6 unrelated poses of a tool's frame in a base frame.
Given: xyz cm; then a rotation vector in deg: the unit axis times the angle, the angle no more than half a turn.
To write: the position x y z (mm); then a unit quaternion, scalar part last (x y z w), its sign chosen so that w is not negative. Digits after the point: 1 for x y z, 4 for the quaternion.
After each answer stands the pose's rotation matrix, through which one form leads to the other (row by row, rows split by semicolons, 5 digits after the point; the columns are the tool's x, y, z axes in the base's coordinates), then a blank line. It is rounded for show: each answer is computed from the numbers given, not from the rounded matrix.
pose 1, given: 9.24 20.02 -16.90 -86.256 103.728 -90.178
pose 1, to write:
92.4 200.2 -169.0 -0.5252 0.6316 -0.5491 0.1541
-0.40082 -0.49420 0.77143; -0.83267 -0.15468 -0.53173; 0.38211 -0.85547 -0.34951

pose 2, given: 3.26 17.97 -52.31 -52.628 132.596 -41.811
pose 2, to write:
32.6 179.7 -523.1 -0.3409 0.8588 -0.2708 0.2701
-0.62172 -0.43917 0.64853; -0.73174 0.62096 -0.28099; -0.27932 -0.64926 -0.70742

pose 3, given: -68.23 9.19 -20.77 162.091 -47.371 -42.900
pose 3, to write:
-682.3 91.9 -207.7 0.9291 -0.2715 -0.2459 0.0503
0.73160 -0.47985 -0.48427; -0.52931 -0.84748 0.04010; -0.42965 0.22699 -0.87400

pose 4, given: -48.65 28.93 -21.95 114.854 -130.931 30.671
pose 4, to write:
-486.5 289.3 -219.5 0.6492 -0.7401 0.1734 0.0275
-0.15555 -0.97047 0.18439; -0.95139 0.09695 -0.29232; 0.26581 -0.22090 -0.93838

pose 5, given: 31.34 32.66 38.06 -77.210 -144.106 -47.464
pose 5, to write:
313.4 326.6 380.6 -0.4519 -0.8434 -0.2778 0.0851
-0.57709 0.80957 0.10754; 0.71501 0.43723 0.54552; 0.39461 0.39170 -0.83117

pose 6, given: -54.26 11.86 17.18 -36.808 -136.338 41.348
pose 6, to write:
-542.6 118.6 171.8 -0.2399 -0.8887 0.2695 0.2828
-0.72494 0.27404 -0.63196; 0.57890 0.73957 -0.34337; 0.37328 -0.61476 -0.69478

